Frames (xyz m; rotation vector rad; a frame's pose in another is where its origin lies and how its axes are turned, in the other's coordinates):
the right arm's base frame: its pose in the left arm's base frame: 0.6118 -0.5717 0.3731 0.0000 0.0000 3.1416
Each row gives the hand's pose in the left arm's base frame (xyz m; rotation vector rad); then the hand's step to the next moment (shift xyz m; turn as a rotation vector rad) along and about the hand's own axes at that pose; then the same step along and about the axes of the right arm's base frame.
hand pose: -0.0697 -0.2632 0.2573 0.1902 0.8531 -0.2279
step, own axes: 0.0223 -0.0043 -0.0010 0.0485 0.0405 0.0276
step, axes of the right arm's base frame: -0.0123 0.0066 -0.0180 -0.0618 -0.0258 -0.0162
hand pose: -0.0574 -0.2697 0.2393 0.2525 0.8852 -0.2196
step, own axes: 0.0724 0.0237 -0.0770 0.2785 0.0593 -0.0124
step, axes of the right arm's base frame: 0.0051 -0.0400 -0.1006 -0.1793 -0.0365 -0.2185
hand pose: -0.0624 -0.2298 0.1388 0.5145 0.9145 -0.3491
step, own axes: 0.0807 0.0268 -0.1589 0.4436 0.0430 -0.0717
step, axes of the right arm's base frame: 0.0455 -0.1054 -0.1389 -0.2259 -0.0446 -0.3882
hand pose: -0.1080 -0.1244 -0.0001 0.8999 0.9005 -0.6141
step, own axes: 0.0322 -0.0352 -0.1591 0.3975 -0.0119 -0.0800
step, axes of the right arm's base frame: 0.0741 -0.1168 -0.0919 -0.1573 -0.0284 -0.3728
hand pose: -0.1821 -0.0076 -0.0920 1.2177 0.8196 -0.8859
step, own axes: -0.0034 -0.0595 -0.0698 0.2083 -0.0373 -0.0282
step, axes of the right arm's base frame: 0.0587 -0.0622 -0.0333 -0.0552 0.0023 -0.2062
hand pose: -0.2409 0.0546 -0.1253 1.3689 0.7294 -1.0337
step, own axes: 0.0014 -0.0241 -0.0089 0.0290 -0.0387 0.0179
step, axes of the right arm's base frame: 0.0198 -0.0107 -0.0124 0.0258 0.0187 -0.0405
